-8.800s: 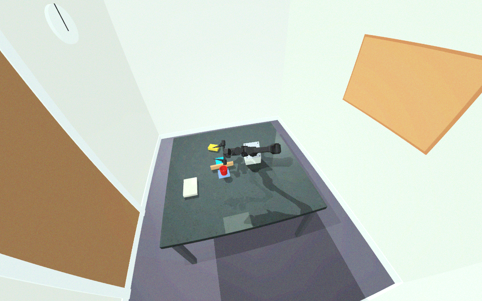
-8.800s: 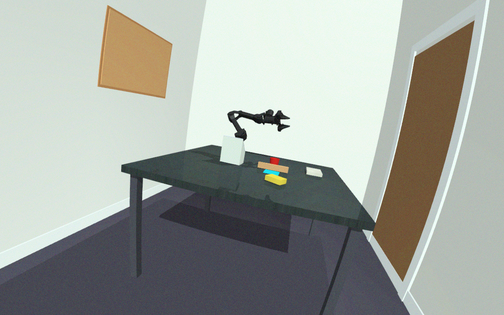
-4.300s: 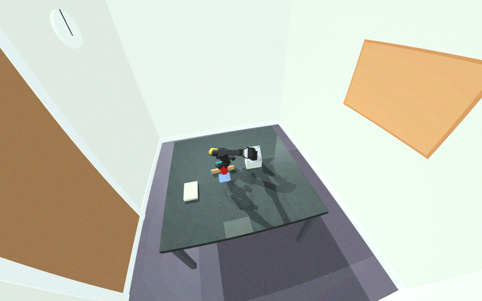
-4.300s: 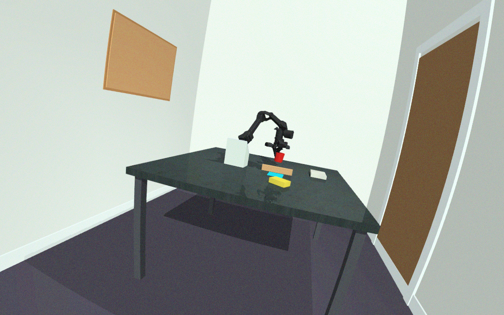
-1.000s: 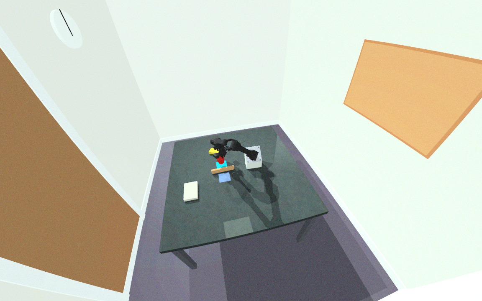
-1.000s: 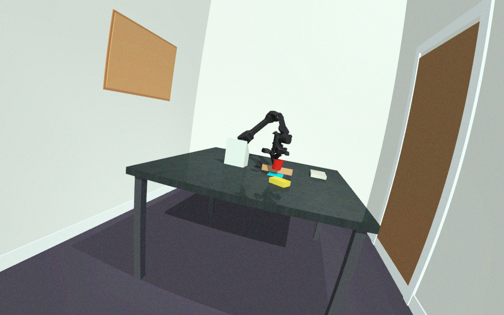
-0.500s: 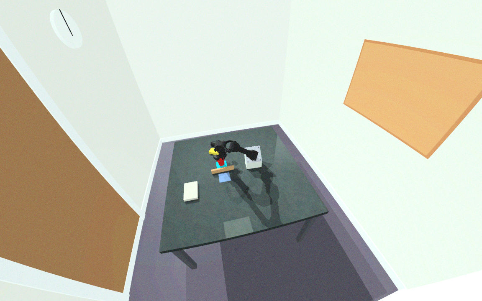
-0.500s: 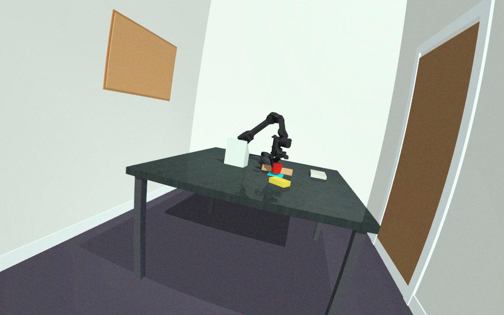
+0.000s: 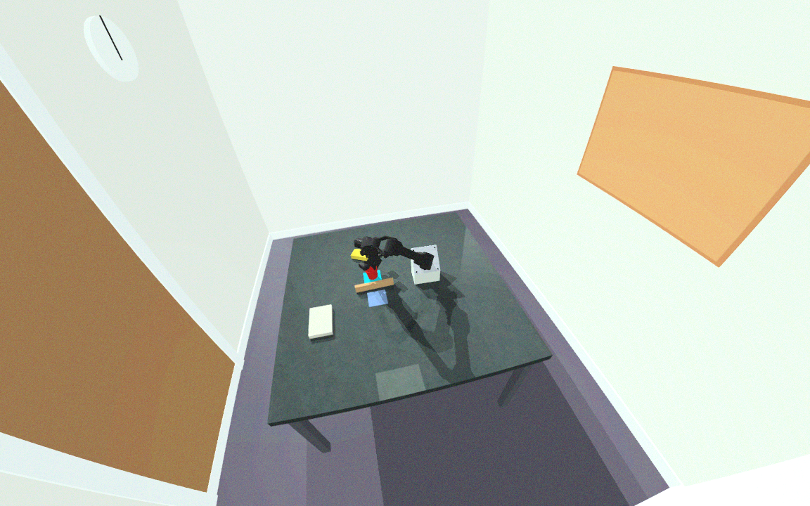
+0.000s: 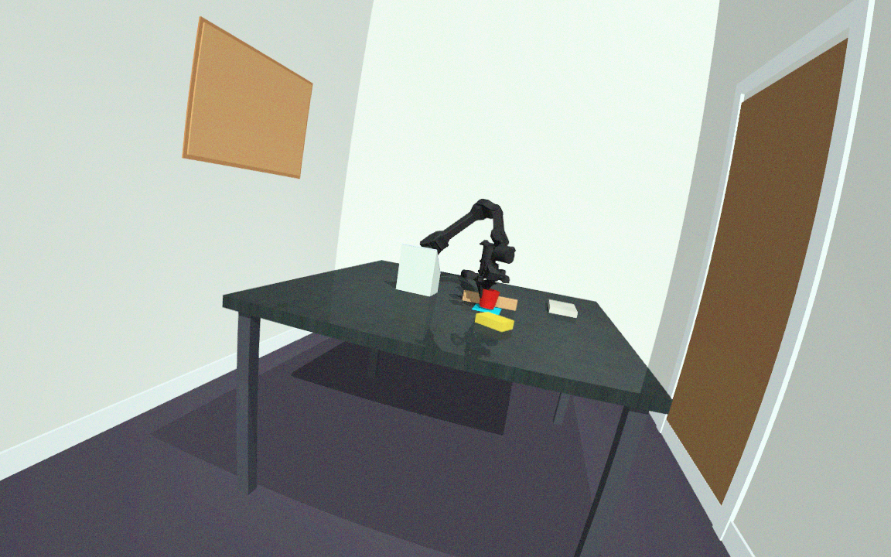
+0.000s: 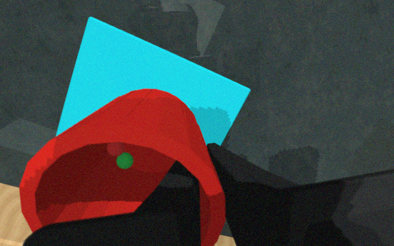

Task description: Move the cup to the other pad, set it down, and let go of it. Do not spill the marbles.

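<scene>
The green marble lies 3 cm ahead of my gripper tip, 4 cm to the left of it and 2 cm below it. Also, from my gripper tip: cyan pad 2 cm ahead, 2 cm to the left, 5 cm below; then yellow block 10 cm ahead, 19 cm to the right, 3 cm below; then wooden plank 1 cm ahead, 10 cm to the left, 3 cm below.
</scene>
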